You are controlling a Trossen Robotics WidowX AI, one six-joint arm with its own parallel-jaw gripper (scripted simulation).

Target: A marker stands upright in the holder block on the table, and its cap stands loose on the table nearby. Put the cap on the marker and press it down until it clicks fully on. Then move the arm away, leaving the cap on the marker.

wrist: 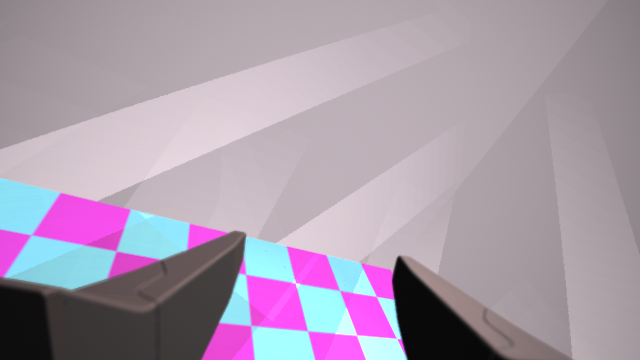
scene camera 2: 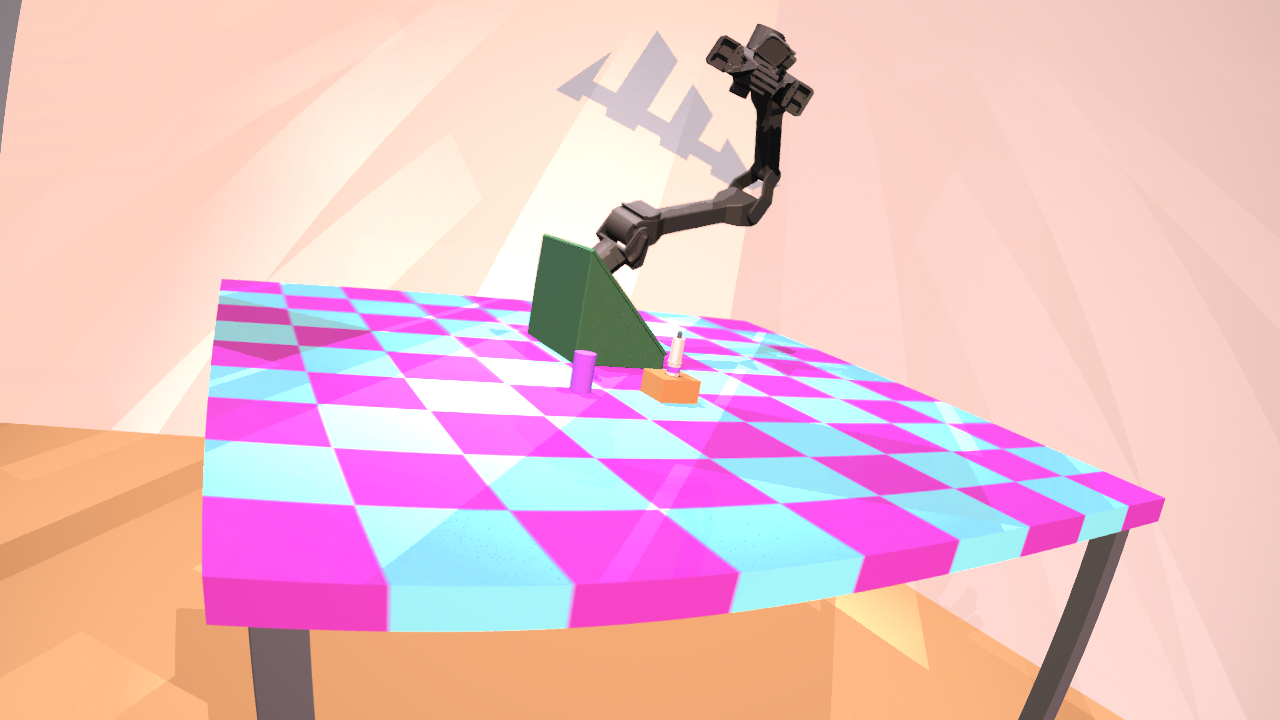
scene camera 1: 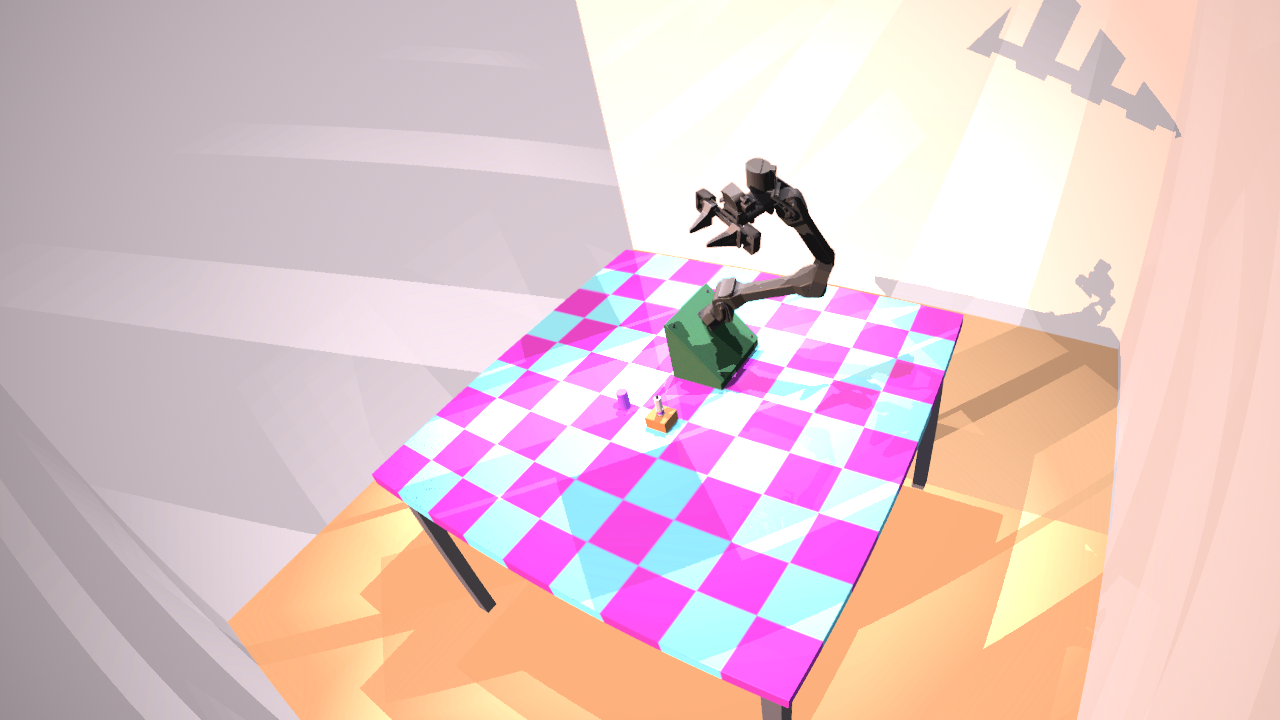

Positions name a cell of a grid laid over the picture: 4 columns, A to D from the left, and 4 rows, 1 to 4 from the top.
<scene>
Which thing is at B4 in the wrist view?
My gripper.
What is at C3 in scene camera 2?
An orange holder block.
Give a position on a purple cap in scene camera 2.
At B3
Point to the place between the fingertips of my gripper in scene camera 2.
At C1
</scene>
